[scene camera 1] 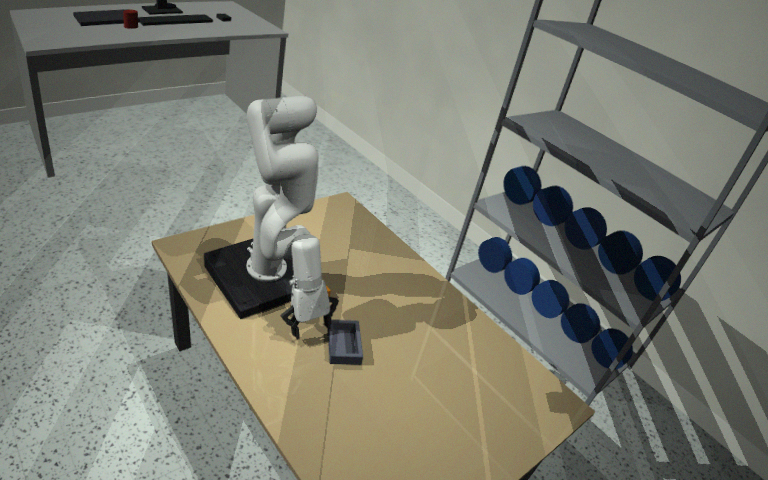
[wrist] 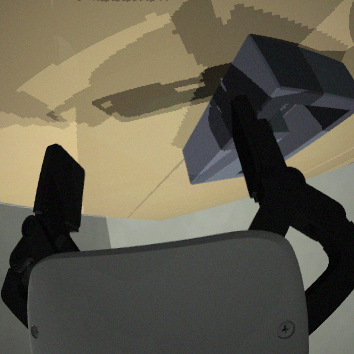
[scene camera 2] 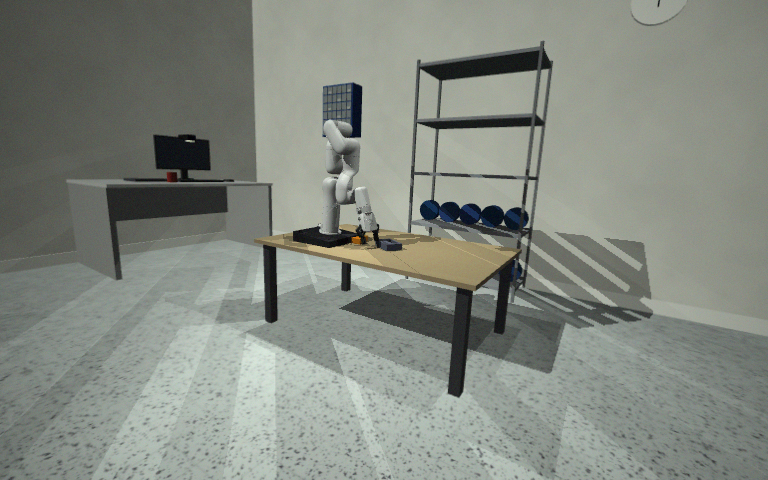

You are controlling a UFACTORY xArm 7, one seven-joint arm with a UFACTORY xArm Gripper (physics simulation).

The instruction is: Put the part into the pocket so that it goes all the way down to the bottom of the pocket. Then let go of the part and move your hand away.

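Seen in the pictures: gripper, between the fingertips: [scene camera 1: 312, 332] [wrist: 144, 135] [scene camera 2: 370, 242]; arm's base, origin of its link: [scene camera 1: 266, 267] [scene camera 2: 330, 232].
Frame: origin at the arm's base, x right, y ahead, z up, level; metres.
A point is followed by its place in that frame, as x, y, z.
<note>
The orange part [scene camera 1: 328, 290] {-0.101, 0.183, -0.018} [scene camera 2: 359, 240] {0.005, 0.190, -0.025} is on the table beside the black base plate, mostly hidden behind the gripper in scene camera 1. It does not show in the wrist view. The pocket is a blue-grey open box [scene camera 1: 345, 359] {0.049, 0.411, -0.024} [scene camera 2: 390, 245] {0.065, 0.398, -0.017} [wrist: 285, 62] {-0.022, 0.288, -0.028} on the table, and its visible interior shows no orange. My gripper [scene camera 1: 312, 333] {0.058, 0.282, -0.017} [scene camera 2: 369, 244] {0.058, 0.282, -0.017} [wrist: 144, 135] {0.058, 0.282, -0.017} is open with nothing between its fingers, low over the table beside the box. One finger is close to the box and overlaps it in the wrist view; whether they touch is unclear.
The black base plate [scene camera 1: 226, 283] {0.143, -0.014, -0.004} [scene camera 2: 311, 236] {0.148, -0.027, -0.004} under the arm lies behind the gripper on the wooden table [scene camera 1: 396, 424] {0.086, 0.638, -0.047} [scene camera 2: 453, 266] {0.193, 0.751, -0.047}. A metal shelf unit [scene camera 1: 651, 66] with blue round objects stands beyond the table's side. A grey desk [scene camera 1: 113, 38] stands in the background.
</note>
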